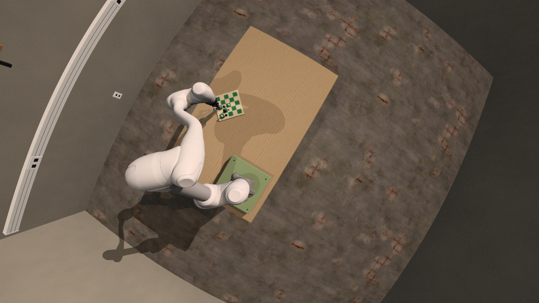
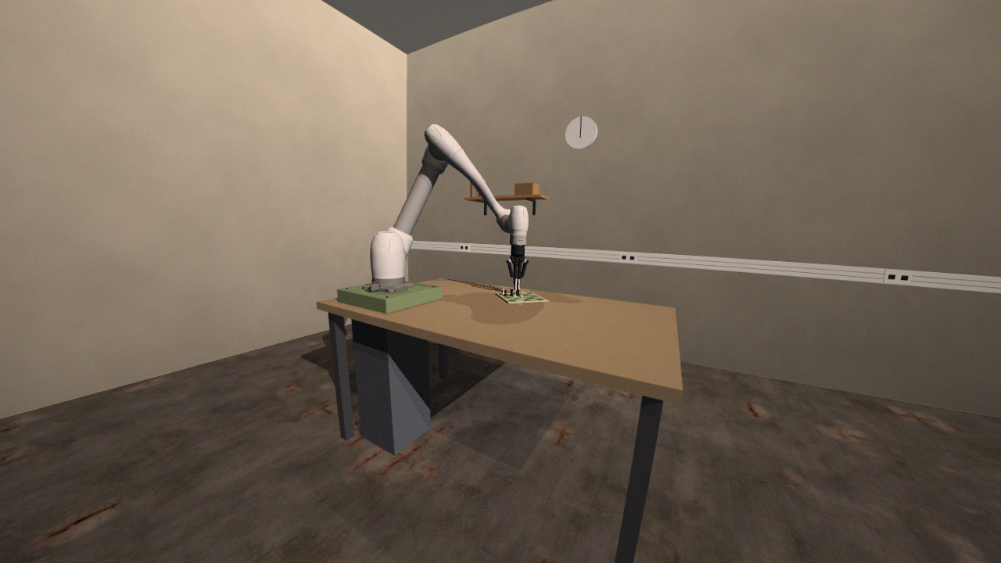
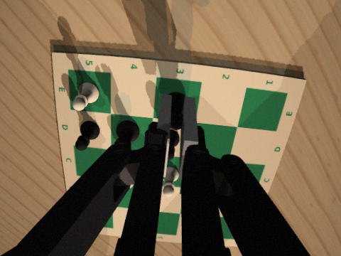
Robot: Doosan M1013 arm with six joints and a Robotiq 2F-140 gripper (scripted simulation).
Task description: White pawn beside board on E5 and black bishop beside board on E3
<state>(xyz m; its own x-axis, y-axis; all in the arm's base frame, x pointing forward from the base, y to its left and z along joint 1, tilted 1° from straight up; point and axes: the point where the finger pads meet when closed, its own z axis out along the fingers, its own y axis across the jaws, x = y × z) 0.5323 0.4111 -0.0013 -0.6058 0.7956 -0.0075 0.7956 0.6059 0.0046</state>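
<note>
The chessboard lies 5 cm ahead of my hand, 6 cm to the right of it and 6 cm below it.
</note>
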